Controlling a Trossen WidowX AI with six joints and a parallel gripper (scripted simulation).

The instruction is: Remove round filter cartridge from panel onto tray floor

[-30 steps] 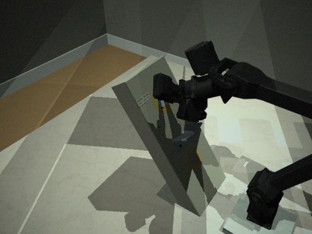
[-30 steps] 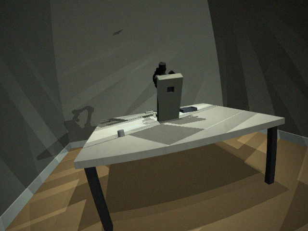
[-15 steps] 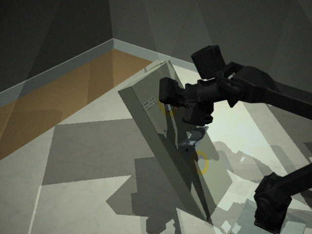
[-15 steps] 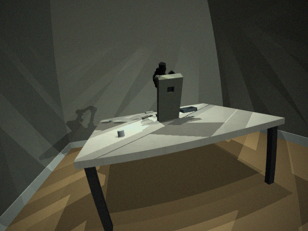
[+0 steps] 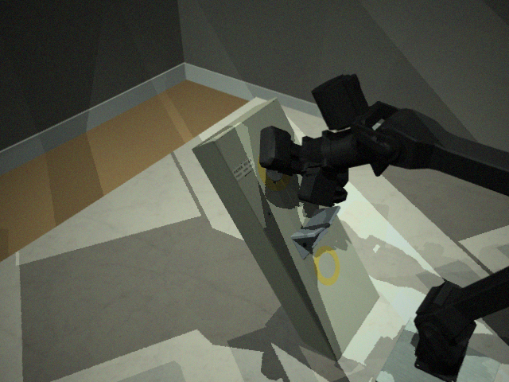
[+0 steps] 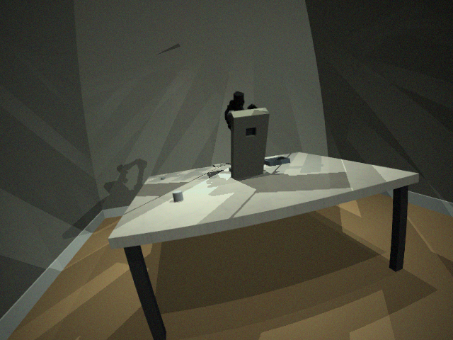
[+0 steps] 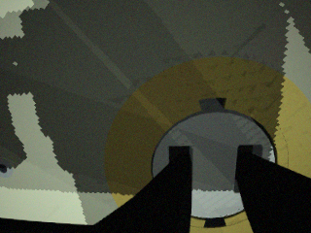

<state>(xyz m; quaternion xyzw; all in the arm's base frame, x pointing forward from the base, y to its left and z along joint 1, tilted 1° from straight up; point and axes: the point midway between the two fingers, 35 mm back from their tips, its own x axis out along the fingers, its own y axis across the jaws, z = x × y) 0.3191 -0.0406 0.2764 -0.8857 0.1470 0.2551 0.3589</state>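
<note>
Right now my gripper tip is 10 mm short of the round grey filter cartridge and 10 mm above it. Round my gripper tip: grey bracket 100 mm below, 90 mm behind, 10 mm to the left; then tray 390 mm behind, 330 mm to the left, 270 mm below.
</note>
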